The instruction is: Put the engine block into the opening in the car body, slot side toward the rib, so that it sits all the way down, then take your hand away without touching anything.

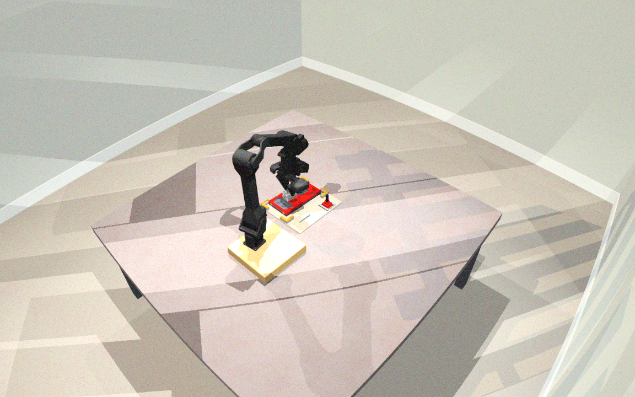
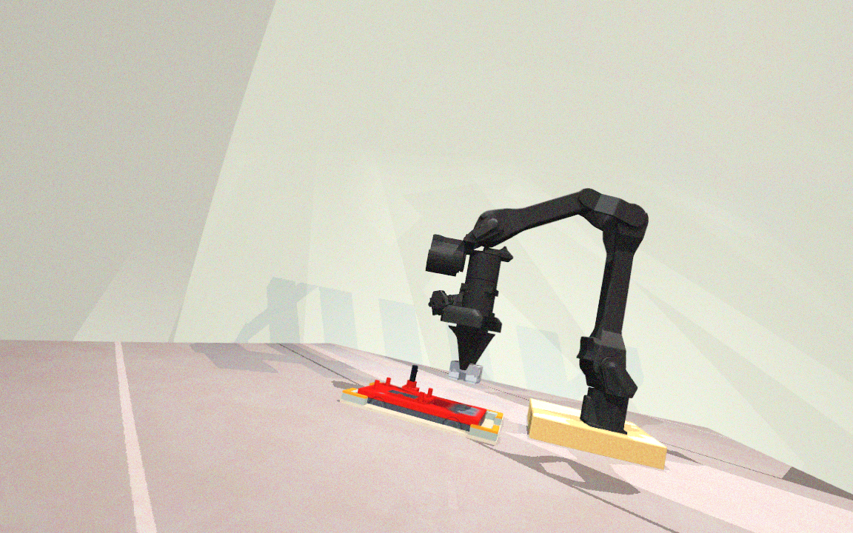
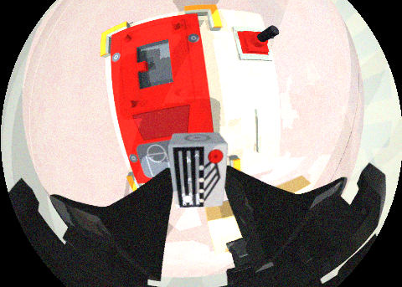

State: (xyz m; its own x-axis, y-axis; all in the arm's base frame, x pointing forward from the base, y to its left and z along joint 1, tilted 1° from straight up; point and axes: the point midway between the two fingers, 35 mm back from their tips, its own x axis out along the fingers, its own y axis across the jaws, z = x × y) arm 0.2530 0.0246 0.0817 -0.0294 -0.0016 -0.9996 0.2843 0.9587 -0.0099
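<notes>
Right now my gripper tip is 10 cm short of the black post, 11 cm to the left of it and 5 cm above it. Also, from my gripper tip: grey engine block: 1 cm below.
</notes>
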